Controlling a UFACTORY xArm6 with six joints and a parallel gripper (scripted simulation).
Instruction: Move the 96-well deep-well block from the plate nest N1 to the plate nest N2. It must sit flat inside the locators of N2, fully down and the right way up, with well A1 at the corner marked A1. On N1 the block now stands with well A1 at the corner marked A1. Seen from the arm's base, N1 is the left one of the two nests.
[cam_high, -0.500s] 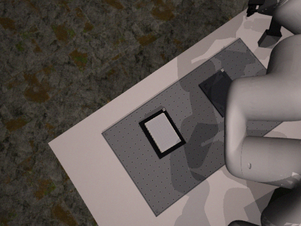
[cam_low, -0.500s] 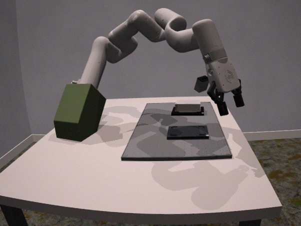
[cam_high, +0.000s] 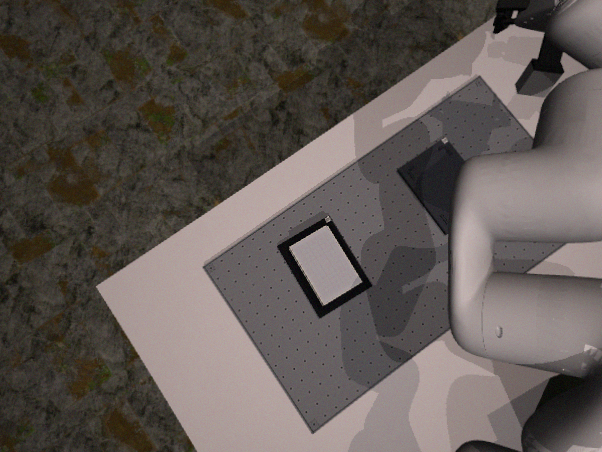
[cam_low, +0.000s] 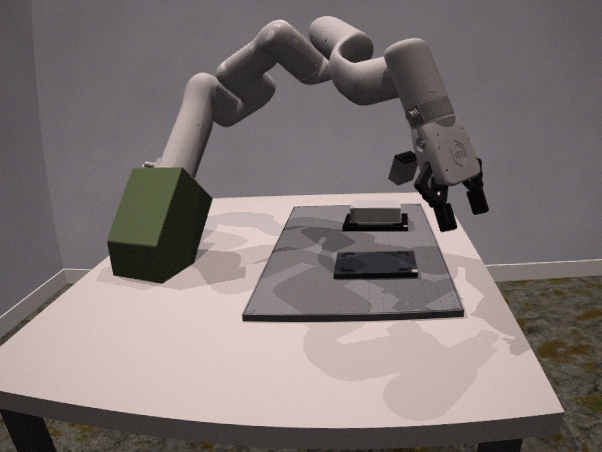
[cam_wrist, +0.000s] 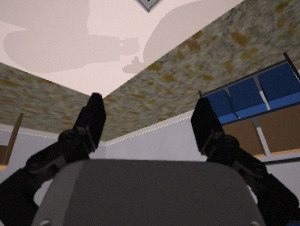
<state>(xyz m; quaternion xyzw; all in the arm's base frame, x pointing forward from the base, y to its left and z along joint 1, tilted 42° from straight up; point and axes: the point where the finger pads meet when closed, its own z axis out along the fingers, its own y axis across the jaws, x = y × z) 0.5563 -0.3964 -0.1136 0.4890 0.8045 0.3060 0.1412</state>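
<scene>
My hand is 100 mm past the deep-well block, 510 mm to the right of it and 130 mm above it. From my hand the other things lie so: nest N2 (130 mm behind, 220 mm to the left, 160 mm below); black nest (100 mm behind, 510 mm to the left, 160 mm below).
</scene>
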